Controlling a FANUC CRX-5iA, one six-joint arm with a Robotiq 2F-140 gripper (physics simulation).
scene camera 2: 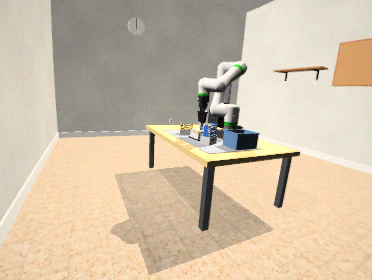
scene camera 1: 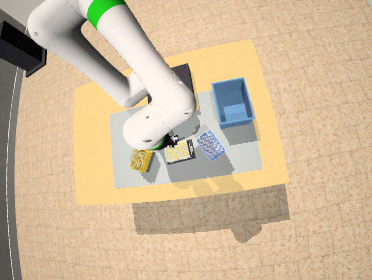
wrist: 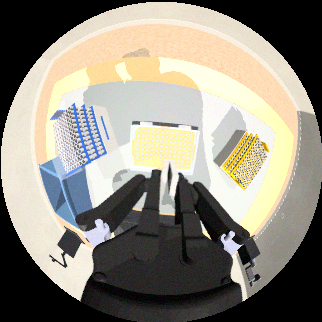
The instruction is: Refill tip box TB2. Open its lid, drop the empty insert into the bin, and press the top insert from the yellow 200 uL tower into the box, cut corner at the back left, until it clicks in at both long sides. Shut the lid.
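Observation:
My gripper (wrist: 167,166) is shut. Its pale fingertips are close together over the near long edge of tip box TB2 (wrist: 197,150) (scene camera 1: 194,156), and I see nothing held between them. Whether they touch the box is unclear. A yellow insert (wrist: 162,145) (scene camera 1: 177,151) lies level in the box, inside a pale border. Whether the clear lid is over it I cannot tell. Two pale clips show on the box's dark far side in the wrist view. The yellow 200 uL tower (wrist: 246,160) (scene camera 1: 141,160) stands apart to the right in the wrist view. The blue bin (scene camera 1: 232,102) (scene camera 2: 240,140) stands at the side.
A blue tip tower (scene camera 1: 211,145) (wrist: 80,137) stands between the box and the bin. A dark block (scene camera 1: 184,78) lies at the back beneath the arm. A grey mat (scene camera 1: 245,160) on the yellow table (scene camera 1: 270,150) bears the box and towers.

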